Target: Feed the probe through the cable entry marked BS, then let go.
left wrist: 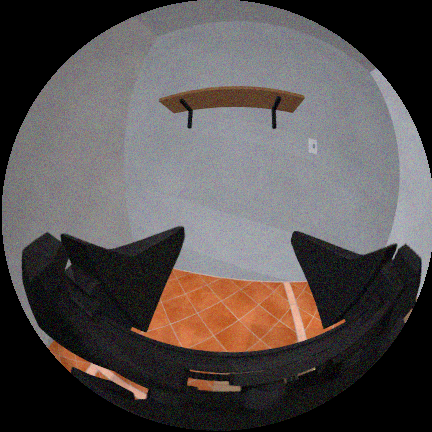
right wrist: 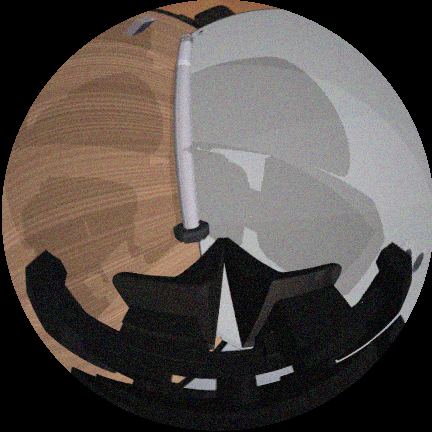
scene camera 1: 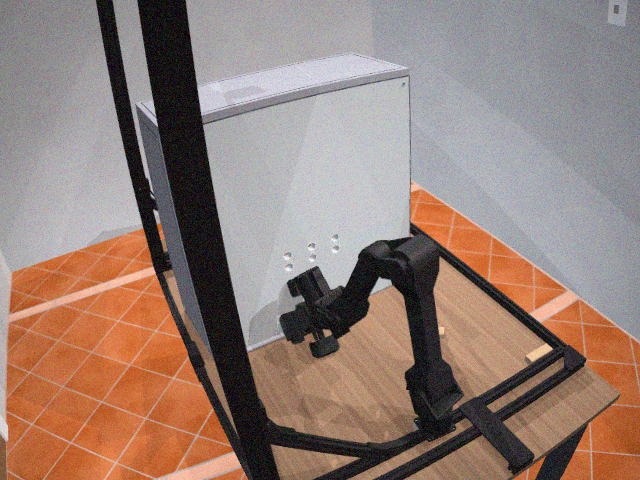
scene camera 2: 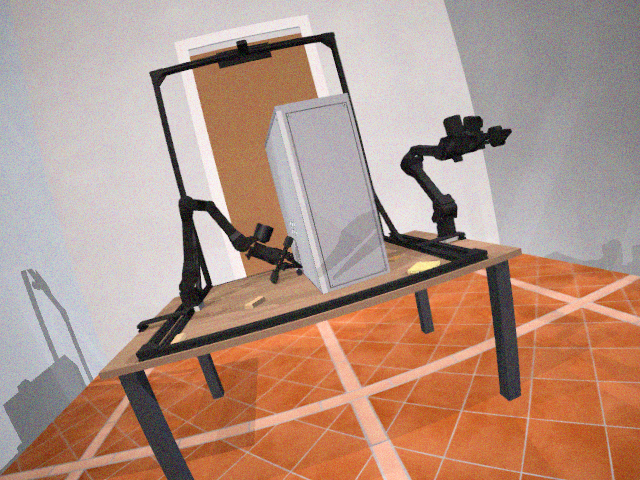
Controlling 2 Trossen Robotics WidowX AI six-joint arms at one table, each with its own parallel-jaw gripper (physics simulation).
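Places are measured from the left arm's base along level axes (x ahead, y left, z up), in millimetres.
Pixels of known places: left gripper, fingertip midpoint: (left wrist: 239, 234) (scene camera 2: 500, 132); right gripper, fingertip midpoint: (right wrist: 222, 242) (scene camera 2: 302, 267); left arm's base at its link origin: (scene camera 2: 448, 235); right arm's base at its link origin: (scene camera 1: 434, 425) (scene camera 2: 193, 305).
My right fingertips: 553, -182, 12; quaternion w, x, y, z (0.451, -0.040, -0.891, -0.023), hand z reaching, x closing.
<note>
Ahead of a thing's pixels: the offset from my right fingertips to its top centre, as dx, dy, dz. "spot": to the spot under its first point. Level surfaces: height alone.
A tall pale cabinet (scene camera 1: 315, 170) (scene camera 2: 330, 186) (right wrist: 320, 120) stands on the table. Its front panel has several small round holes @(spot: -11, +47, +172) (scene camera 1: 311, 246) in pairs; their labels, BS included, are unreadable. A pale rod with a dark collar @(+8, -110, -6) (right wrist: 184, 120), apparently the probe, lies along the foot of the panel. My right gripper (scene camera 2: 299, 266) (right wrist: 222, 242) is shut and empty, low beside the panel. Its fingertips are close to the collar in the right wrist view; contact cannot be told. My left gripper (scene camera 2: 508, 132) (left wrist: 239, 234) is open and empty, raised away from the cabinet.
Tan blocks (scene camera 1: 538, 353) (scene camera 2: 254, 301) lie on the table @(dz -32) (scene camera 1: 361, 377) (scene camera 2: 232, 315). A yellow pad @(-297, +405, -20) (scene camera 2: 423, 267) lies on the cabinet's other side. A black frame @(spot: +416, -304, +638) (scene camera 1: 188, 155) (scene camera 2: 169, 139) rises around the table. A wall shelf (left wrist: 232, 97) shows in the left wrist view.
</note>
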